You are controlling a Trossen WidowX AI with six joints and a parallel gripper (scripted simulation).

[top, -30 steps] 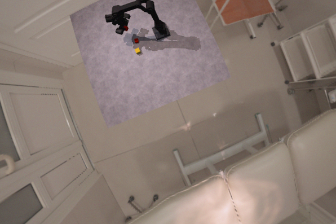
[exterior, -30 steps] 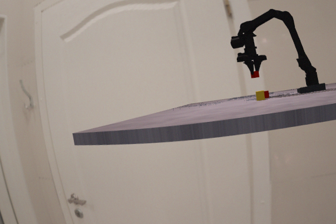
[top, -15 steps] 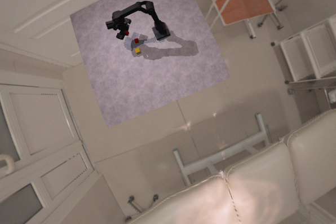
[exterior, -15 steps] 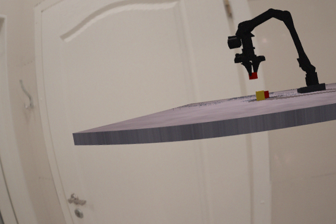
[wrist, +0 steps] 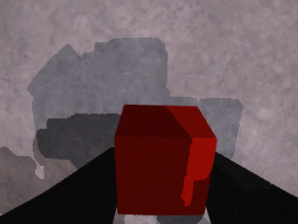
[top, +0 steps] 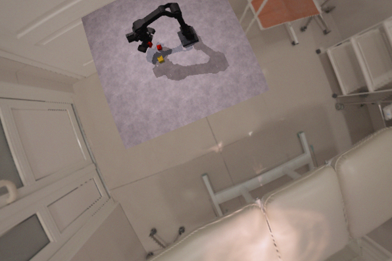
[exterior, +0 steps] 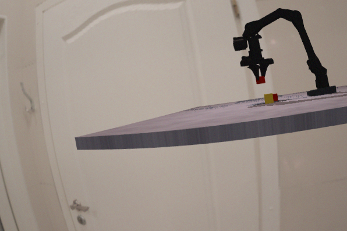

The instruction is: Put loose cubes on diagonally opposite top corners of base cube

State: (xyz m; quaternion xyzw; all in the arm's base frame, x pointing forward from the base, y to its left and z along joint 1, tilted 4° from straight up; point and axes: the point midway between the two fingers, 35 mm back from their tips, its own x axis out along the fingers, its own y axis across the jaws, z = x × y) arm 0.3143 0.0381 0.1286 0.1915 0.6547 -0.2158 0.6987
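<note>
My gripper tip is 11 cm to the right of the yellow base cube, 9 cm above it and 5 cm past it.
</note>
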